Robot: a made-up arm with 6 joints.
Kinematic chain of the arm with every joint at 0, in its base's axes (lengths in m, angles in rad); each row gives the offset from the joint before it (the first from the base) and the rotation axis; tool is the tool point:
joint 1: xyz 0 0 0.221 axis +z
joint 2: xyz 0 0 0 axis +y
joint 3: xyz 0 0 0.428 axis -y
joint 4: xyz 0 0 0 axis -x
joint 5: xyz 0.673 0 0 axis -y
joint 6: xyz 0 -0.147 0 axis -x
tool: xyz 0 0 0
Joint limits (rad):
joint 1: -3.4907..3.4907
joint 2: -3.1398..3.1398
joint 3: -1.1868..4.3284
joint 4: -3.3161..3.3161
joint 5: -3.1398..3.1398
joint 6: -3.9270..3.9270
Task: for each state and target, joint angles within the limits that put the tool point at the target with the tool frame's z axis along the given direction. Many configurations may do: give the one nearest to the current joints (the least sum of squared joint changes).
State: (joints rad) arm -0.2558 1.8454 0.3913 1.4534 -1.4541 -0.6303
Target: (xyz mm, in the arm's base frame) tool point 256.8 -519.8 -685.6 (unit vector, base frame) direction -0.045 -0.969 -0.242
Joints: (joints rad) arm -0.9613 2.2414 0.8519 0.9376 -1.7164 -1.1802
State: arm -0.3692 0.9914 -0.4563 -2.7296 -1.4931 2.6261
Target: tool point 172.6 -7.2 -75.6 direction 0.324 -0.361 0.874
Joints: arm -0.6444 0.4594 -1.0196 -2.2999 -1.2238 2.6456
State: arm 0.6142 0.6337 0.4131 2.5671 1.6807 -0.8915
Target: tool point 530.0 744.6 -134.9 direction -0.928 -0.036 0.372
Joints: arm 0.7914 1.3162 0.5361 3.0490 1.2223 -0.6588
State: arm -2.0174 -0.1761 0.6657 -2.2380 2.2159 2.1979
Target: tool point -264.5 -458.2 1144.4 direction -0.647 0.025 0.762
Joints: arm -2.2724 0.1291 1.1157 -2.2621 1.9463 2.7377
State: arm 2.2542 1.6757 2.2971 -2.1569 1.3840 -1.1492
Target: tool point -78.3 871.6 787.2 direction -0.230 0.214 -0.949
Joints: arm 1.5799 1.4616 2.5116 -2.0697 1.4110 -0.7595
